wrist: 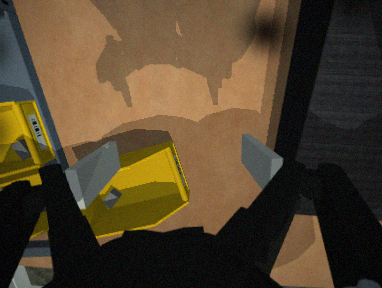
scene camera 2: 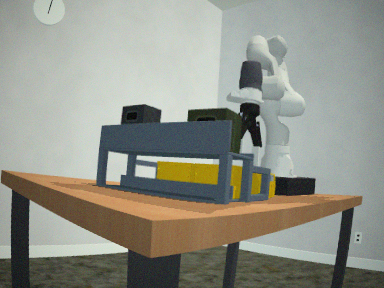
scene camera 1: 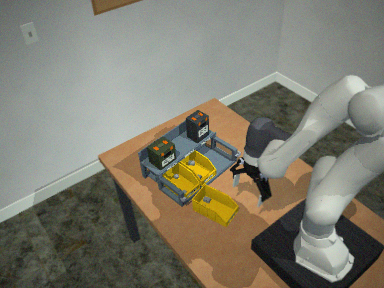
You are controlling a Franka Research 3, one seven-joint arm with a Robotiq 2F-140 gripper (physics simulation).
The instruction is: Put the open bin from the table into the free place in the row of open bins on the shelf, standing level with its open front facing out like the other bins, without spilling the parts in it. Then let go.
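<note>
The loose yellow open bin (scene camera 1: 215,209) (scene camera 2: 272,186) (wrist: 145,175) stands upright on the table in front of the shelf, its low labelled front facing the robot base. A grey part (scene camera 1: 207,199) (wrist: 112,197) lies in it. Two yellow bins (scene camera 1: 181,180) (scene camera 1: 201,168) stand side by side on the lower level of the grey-blue shelf (scene camera 1: 223,161) (scene camera 2: 165,140) (wrist: 17,60); the free place is beside them, toward the right end in scene camera 1. My gripper (scene camera 1: 248,191) (wrist: 179,151) is open and empty, above the table beside the loose bin; one finger overlaps that bin in the wrist view.
A black box (scene camera 1: 198,126) (scene camera 2: 141,114) and a dark green box (scene camera 1: 161,153) (scene camera 2: 215,115) stand on the upper shelf level. The shelf has raised side rails (scene camera 1: 225,146). The black robot base (scene camera 1: 267,241) (scene camera 2: 296,185) (wrist: 345,100) is on the side opposite the shelf.
</note>
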